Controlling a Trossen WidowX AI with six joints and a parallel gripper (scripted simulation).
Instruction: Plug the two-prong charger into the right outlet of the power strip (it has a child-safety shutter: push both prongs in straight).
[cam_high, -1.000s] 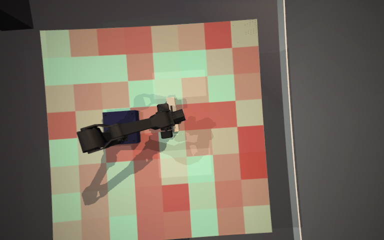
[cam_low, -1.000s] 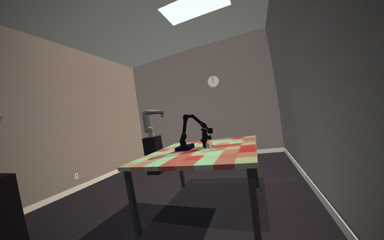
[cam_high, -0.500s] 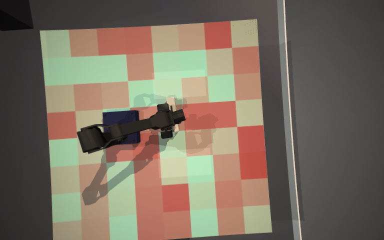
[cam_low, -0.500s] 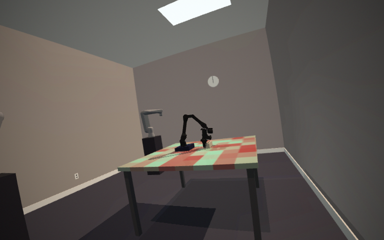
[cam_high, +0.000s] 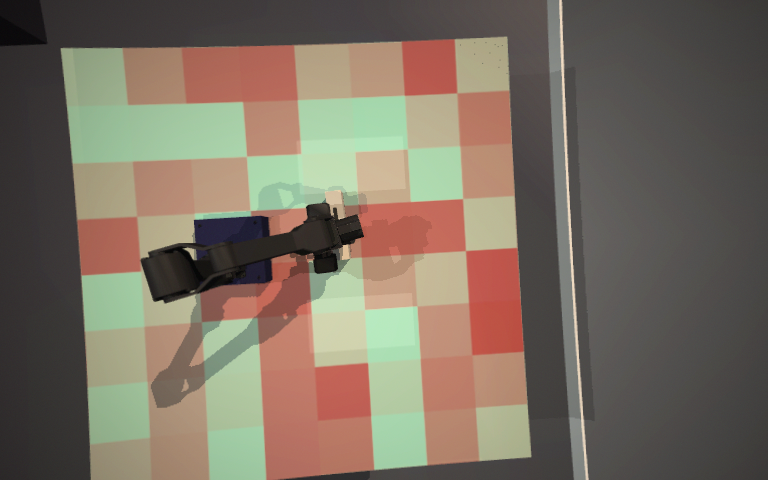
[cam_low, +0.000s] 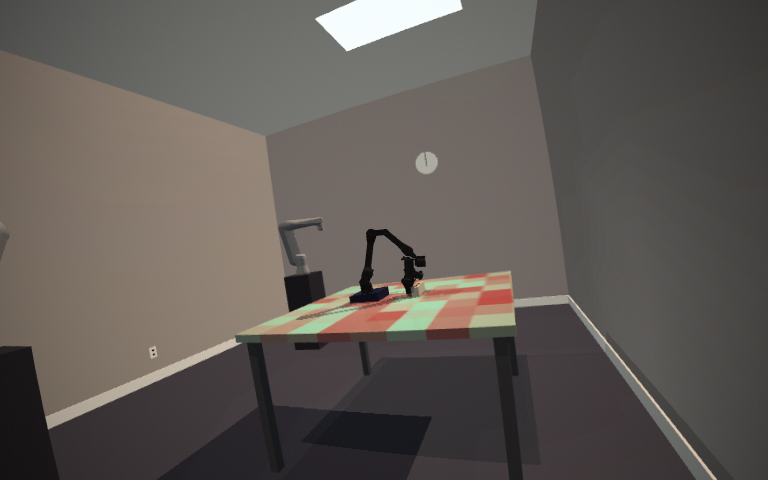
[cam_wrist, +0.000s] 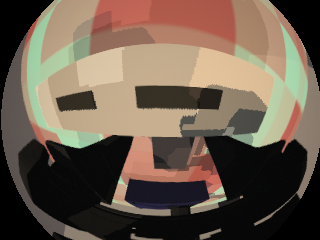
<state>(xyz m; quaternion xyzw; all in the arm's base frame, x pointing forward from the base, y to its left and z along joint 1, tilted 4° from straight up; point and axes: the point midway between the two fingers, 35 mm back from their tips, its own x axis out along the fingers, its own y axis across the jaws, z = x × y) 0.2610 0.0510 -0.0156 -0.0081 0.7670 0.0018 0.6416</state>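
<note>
Now: gripper tip 2 cm short of the dark grey charger and 1 cm below it.
</note>
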